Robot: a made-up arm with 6 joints. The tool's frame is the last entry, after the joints. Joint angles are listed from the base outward. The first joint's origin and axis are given. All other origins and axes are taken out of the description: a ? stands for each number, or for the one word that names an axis. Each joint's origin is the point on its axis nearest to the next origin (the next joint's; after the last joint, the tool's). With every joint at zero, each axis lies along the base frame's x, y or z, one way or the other. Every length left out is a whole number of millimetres.
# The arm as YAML. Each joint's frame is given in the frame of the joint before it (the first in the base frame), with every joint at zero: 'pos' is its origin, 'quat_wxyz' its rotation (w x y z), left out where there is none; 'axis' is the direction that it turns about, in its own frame. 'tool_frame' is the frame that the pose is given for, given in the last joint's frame.
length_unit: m
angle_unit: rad
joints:
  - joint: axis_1
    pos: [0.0, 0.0, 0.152]
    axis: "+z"
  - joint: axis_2
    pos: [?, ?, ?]
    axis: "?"
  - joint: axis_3
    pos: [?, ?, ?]
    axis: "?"
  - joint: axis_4
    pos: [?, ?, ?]
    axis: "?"
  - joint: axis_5
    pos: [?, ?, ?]
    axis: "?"
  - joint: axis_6
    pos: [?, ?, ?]
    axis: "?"
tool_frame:
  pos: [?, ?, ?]
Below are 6 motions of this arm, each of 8 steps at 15 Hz.
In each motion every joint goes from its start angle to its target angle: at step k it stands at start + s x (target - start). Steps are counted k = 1, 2, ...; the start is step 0. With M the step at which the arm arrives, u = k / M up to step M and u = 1 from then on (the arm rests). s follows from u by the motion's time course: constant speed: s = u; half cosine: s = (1 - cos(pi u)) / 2; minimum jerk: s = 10 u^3 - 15 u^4 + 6 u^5.
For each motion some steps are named. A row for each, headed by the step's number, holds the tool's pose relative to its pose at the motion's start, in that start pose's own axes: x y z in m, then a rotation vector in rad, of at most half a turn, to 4 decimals.
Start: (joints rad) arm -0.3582 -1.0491 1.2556 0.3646 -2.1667 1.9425
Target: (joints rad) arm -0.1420 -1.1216 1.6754 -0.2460 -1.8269 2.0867
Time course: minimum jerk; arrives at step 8
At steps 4, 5, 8:
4: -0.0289 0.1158 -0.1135 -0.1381 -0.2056 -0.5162
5: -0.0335 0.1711 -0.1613 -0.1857 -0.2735 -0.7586
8: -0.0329 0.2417 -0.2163 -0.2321 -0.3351 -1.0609

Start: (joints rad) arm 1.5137 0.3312 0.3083 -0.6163 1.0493 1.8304
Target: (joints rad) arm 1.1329 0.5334 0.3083 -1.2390 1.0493 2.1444
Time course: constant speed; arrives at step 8
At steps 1, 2, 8:
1: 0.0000 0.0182 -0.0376 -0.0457 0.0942 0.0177
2: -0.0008 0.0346 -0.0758 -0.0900 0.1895 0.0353
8: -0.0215 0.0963 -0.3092 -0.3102 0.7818 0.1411

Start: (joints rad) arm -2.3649 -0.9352 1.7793 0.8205 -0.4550 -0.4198
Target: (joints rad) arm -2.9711 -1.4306 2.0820 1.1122 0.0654 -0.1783
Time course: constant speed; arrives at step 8
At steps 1, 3, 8:
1: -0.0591 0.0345 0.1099 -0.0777 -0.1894 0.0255
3: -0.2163 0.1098 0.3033 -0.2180 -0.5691 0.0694
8: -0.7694 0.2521 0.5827 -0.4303 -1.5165 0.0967

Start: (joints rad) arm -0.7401 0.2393 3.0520 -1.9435 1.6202 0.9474
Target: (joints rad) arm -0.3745 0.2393 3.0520 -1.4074 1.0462 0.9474
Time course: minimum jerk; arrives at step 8
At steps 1, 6, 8:
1: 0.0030 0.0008 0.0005 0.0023 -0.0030 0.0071
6: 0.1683 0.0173 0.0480 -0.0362 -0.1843 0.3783
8: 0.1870 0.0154 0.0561 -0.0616 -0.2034 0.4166

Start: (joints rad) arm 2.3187 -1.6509 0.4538 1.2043 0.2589 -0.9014
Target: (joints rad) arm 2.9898 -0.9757 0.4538 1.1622 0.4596 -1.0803
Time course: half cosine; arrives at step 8
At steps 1, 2, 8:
1: 0.0071 -0.0194 -0.0313 0.0348 0.0182 -0.0028
2: 0.0230 -0.0690 -0.1237 0.1363 0.0677 -0.0098
8: -0.0051 -0.0850 -0.8637 1.0330 0.3270 -0.0074

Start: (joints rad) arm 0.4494 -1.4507 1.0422 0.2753 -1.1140 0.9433
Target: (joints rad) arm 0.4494 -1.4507 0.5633 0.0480 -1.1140 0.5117
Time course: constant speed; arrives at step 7
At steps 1, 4, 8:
1: 0.0379 0.0208 -0.0018 0.0602 0.0113 0.0749
4: 0.1416 0.0968 -0.0166 0.2504 0.0798 0.2928
8: 0.2267 0.1904 -0.0450 0.4504 0.1998 0.4941

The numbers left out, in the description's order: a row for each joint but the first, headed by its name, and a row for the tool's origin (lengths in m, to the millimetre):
axis_2: xyz 0.0 0.0 0.0, axis +y
axis_3: xyz 0.0 0.0 0.599, axis -y
axis_4: xyz 0.575 0.0 0.0, axis -x
axis_5: xyz 0.0 -0.122 0.0, axis -y
axis_6: xyz 0.0 0.0 0.0, axis -x
tool: xyz 0.0 0.0 0.0

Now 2 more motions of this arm.
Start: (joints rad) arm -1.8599 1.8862 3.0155 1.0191 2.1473 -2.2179
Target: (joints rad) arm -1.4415 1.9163 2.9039 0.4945 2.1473 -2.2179
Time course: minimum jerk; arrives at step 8
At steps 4, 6, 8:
4: 0.0729 -0.1104 -0.0751 -0.1467 -0.3319 0.2886
6: 0.1591 -0.1979 -0.1312 -0.2481 -0.6053 0.5078
8: 0.1861 -0.2199 -0.1448 -0.2721 -0.6783 0.5634

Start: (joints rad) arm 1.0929 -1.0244 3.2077 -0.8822 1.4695 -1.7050
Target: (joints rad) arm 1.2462 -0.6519 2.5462 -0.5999 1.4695 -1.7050
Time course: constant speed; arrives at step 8
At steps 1, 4, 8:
1: -0.0309 0.0505 0.0582 -0.1095 0.0302 -0.0811
4: -0.1054 0.2505 0.2051 -0.4290 0.1087 -0.3359
8: -0.1553 0.6002 0.3029 -0.8307 0.1680 -0.7026

